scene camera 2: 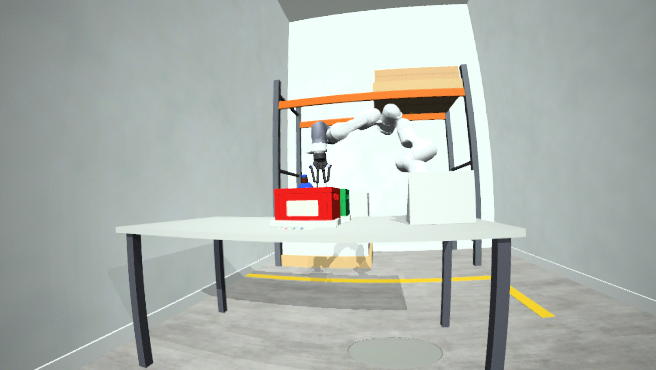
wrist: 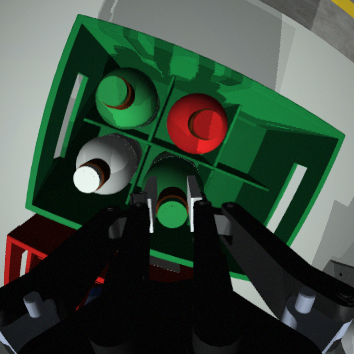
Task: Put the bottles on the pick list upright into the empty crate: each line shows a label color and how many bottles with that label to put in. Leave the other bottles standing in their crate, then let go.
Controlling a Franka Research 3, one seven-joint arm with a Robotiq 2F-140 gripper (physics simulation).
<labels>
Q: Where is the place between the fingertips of my gripper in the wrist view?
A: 171, 188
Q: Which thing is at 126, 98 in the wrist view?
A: A green bottle.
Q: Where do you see a green bottle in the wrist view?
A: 170, 170
</labels>
